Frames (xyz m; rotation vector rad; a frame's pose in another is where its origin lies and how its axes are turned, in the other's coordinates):
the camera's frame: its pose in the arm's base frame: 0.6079 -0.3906 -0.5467 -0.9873 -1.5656 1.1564
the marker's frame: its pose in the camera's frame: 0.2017 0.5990 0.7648 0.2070 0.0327 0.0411
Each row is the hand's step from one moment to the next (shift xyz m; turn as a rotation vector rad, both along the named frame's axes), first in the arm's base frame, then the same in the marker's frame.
Working: the arm's base frame: its pose in the marker's frame: 0.3964 -1.1456 -0.0945 0.8996 1.3742 -1.2959

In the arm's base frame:
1: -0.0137 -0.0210 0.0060 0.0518 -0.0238 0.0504
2: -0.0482 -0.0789 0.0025 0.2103 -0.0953 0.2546
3: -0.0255 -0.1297 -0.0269 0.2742 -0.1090 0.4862
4: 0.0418 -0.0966 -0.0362 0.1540 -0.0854 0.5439
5: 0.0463 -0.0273 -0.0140 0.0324 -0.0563 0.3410
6: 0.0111 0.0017 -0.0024 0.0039 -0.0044 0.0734
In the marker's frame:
1: -0.0161 -0.0074 0.0187 -0.0257 -0.0589 -0.0407
2: -0.0647 -0.0087 0.0655 -0.0946 -0.2882 -0.1616
3: -0.1235 0.0101 0.0533 -0.0823 -0.5250 -0.2025
4: -0.1082 0.0165 -0.0204 -0.0233 -0.5645 -0.0872
5: -0.0388 0.0044 -0.0395 -0.0030 -0.3470 0.0081
6: -0.0012 0.0013 -0.0113 0.0074 -0.0732 0.0029

